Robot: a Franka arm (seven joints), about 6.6 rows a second.
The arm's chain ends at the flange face. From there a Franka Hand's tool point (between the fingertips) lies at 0.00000 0.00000 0.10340 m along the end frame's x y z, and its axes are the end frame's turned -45 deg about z.
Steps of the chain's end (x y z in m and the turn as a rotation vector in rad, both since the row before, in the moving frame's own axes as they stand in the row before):
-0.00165 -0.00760 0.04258 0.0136 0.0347 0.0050
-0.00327 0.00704 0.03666 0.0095 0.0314 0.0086
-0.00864 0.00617 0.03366 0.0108 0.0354 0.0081
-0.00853 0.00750 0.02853 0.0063 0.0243 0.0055
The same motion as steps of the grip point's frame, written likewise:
0.00773 -0.00499 0.04251 -0.0149 0.0342 0.0050
-0.00431 0.00428 0.03660 -0.0155 0.0289 0.0086
-0.00710 0.00007 0.03359 -0.0174 0.0327 0.0081
-0.00910 0.00059 0.02850 -0.0127 0.0216 0.0055

